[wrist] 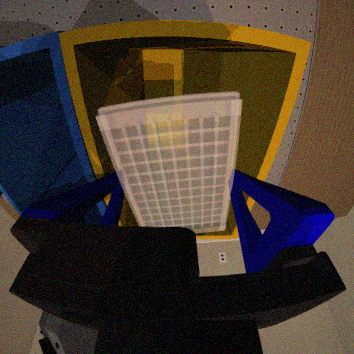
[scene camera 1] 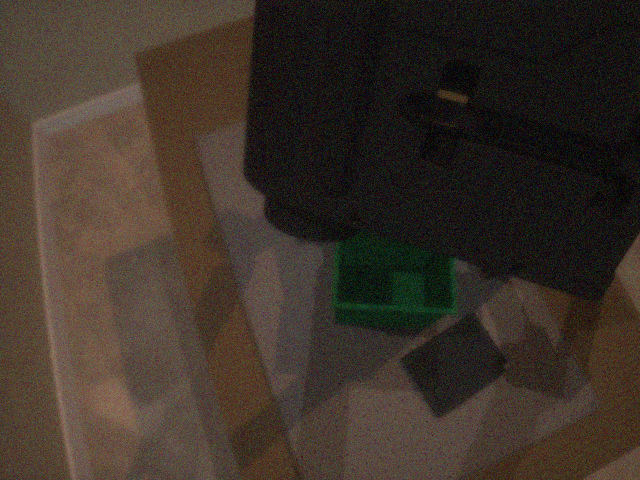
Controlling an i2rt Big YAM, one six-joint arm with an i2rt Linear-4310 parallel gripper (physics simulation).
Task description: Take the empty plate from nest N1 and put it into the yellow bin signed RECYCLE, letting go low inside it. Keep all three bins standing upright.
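Frame: origin at the arm's base, x ahead, y left, z up, level; centimetres.
Seen in the pictures: gripper, fingertip midpoint: [wrist: 176, 175].
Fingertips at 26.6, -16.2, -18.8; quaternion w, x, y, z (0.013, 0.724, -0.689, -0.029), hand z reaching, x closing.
Offsets run from my fingertips to a thing's top centre, as dx, dy, dz. "pt": to the spot under its first point. Level surfaces: height alone.
The clear, pale gridded plate {-0.4, -0.1, +1.5} [wrist: 175, 165] is held by its two long sides between the blue fingers of my gripper [wrist: 176, 175], which is shut on it. In the wrist view the plate lies over the open mouth of the yellow bin {+0.9, -0.2, +0.9} [wrist: 190, 28], inside its outline; how high it is relative to the rim is hard to tell. The yellow bin's far rim and part of its inside show beyond the plate. Its sign does not show. In scene camera 1 the dark arm hides the gripper, the plate and the yellow bin. Nest N1 cannot be made out.
The blue bin {+0.8, +12.9, +0.9} [wrist: 30, 125] stands close on the left of the yellow bin in the wrist view. The green bin {+3.5, +28.3, +0.9} [scene camera 1: 395, 310] stands upright below the dark arm [scene camera 1: 413, 180] in scene camera 1. A dark square {pt -6.0, +44.0, -15.9} [scene camera 1: 454, 364] lies near it on the pale perforated board {dz -17.0} [scene camera 1: 403, 423].
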